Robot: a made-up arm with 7 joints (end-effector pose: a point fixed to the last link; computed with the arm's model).
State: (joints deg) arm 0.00 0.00 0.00 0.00 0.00 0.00 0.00
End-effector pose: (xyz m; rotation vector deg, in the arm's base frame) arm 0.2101 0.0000 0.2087 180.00 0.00 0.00
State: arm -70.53 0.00 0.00 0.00 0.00 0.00 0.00
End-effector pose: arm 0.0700 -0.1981 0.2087 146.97 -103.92 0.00
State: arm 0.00 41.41 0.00 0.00 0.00 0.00 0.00
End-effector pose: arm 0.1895 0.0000 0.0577 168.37 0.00 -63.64
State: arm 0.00 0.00 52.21 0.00 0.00 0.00 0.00
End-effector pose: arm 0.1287 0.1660 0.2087 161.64 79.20 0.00
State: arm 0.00 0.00 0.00 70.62 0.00 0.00 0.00
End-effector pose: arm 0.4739 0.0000 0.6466 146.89 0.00 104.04
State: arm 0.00 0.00 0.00 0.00 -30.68 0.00 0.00
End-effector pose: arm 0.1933 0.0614 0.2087 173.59 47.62 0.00
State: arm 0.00 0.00 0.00 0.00 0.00 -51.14 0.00
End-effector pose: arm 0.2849 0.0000 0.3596 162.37 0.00 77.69
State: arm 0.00 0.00 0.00 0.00 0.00 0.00 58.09
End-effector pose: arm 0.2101 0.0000 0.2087 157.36 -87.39 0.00
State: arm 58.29 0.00 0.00 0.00 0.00 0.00 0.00
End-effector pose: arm 0.1104 0.1787 0.2087 157.21 87.66 0.00
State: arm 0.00 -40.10 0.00 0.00 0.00 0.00 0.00
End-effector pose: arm 0.1296 0.0000 0.3327 169.09 0.00 61.71
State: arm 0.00 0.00 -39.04 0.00 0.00 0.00 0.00
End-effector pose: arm 0.1632 -0.1323 0.2087 169.65 -60.14 0.00
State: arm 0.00 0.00 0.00 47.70 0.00 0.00 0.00
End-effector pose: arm 0.4519 0.0000 0.4723 164.63 0.00 72.78
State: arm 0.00 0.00 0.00 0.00 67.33 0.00 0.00
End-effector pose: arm 0.1362 -0.1110 0.2087 149.81 -99.78 0.00
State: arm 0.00 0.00 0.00 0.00 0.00 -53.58 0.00
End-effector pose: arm 0.2848 0.0000 0.3679 160.68 0.00 81.13
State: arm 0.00 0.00 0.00 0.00 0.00 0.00 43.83
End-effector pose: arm 0.2101 0.0000 0.2087 166.99 -67.18 0.00
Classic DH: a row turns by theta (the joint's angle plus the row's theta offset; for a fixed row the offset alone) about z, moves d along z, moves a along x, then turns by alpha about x. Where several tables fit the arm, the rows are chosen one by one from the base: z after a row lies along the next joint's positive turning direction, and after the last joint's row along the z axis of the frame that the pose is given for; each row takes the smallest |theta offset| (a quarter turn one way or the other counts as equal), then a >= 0, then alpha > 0; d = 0 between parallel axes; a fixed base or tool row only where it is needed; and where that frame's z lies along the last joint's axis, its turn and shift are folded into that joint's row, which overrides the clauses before.
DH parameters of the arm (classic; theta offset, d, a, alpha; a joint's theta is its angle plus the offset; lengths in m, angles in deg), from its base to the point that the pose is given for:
joint 1: 0 0.1604 0 -90
joint 2: 0 0 0 90
joint 3: 0 0.4535 0.0329 90
joint 4: 0 0 0.0569 90
joint 5: 0 0.2516 0 90
joint 6: 0 0 0.1203 -90
joint 7: 0 0.1536 0 0

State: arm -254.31 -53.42 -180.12 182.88 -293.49 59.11 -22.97
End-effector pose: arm 0.2513 -0.6568 0.7021 114.09 -46.66 131.01
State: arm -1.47 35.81 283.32 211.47 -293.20 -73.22 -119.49
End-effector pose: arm 0.1557 0.1240 0.7170 -49.49 -28.34 73.72
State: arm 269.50 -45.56 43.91 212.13 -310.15 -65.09 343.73
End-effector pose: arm -0.2599 0.4283 0.4880 94.38 -51.39 -98.15
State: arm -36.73 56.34 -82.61 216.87 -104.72 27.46 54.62
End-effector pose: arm 0.6834 -0.1686 0.5928 -7.46 37.79 36.23
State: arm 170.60 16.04 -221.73 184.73 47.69 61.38 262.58
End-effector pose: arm -0.2021 0.0817 1.0174 27.56 36.27 72.22
